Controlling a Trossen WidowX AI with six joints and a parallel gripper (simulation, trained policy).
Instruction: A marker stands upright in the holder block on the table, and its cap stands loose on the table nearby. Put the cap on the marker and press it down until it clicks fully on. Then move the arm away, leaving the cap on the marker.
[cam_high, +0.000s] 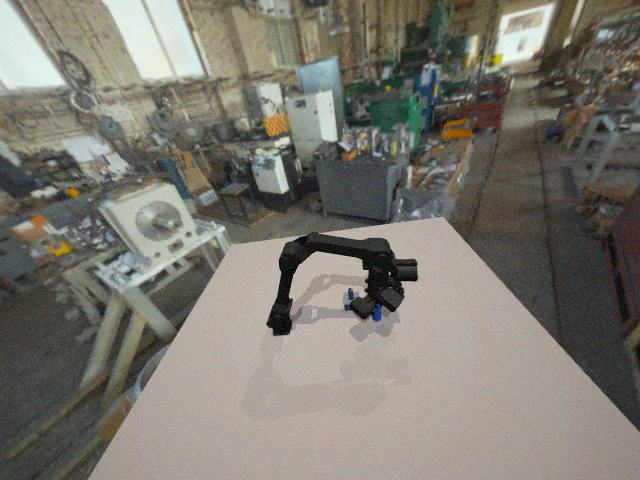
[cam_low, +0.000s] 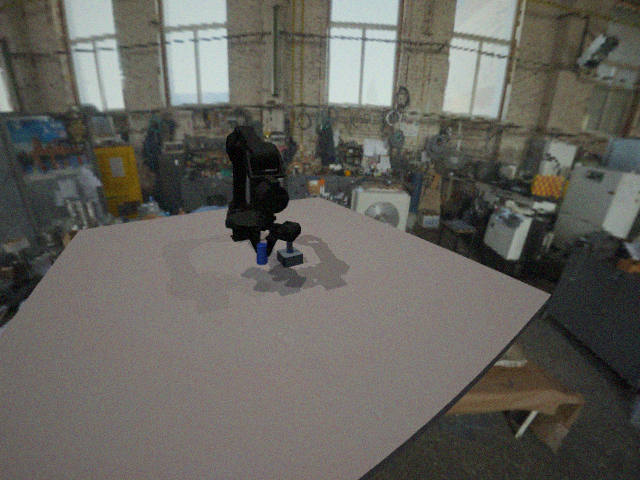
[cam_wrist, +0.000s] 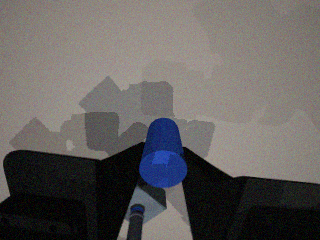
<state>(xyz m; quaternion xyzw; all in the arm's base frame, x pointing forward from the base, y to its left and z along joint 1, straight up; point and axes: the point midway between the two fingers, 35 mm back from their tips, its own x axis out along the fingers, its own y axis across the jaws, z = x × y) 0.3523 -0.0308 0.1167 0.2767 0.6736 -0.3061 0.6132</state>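
Now: gripper tip 70 mm past the grey holder block, 110 mm to the right of it and 70 mm above it. Also, from my gripper tip: blue cap (10 mm above).
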